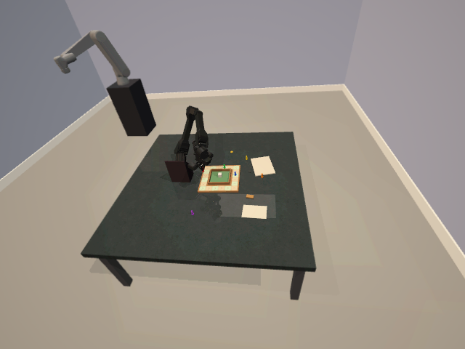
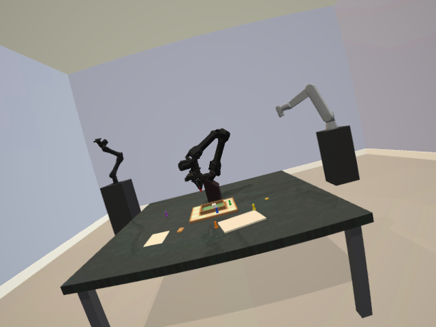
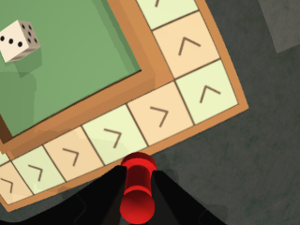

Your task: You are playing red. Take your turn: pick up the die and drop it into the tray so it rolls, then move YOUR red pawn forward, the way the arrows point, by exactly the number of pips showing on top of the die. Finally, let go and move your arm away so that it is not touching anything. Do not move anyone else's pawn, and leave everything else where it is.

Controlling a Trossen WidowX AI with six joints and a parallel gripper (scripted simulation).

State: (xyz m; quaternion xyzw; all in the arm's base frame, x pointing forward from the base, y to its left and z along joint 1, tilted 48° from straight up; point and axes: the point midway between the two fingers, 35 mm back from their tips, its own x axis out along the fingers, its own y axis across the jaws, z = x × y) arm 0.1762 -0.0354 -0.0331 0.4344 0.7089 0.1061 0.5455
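The green felt tray is 12 cm below my gripper tip, 9 cm ahead of it and 6 cm to the left of it. From my gripper tip the other things lie so: red pawn (1 cm above); then white die (10 cm below, 9 cm ahead, 7 cm to the left); then green pawn (17 cm to the left, 11 cm ahead, 10 cm below).
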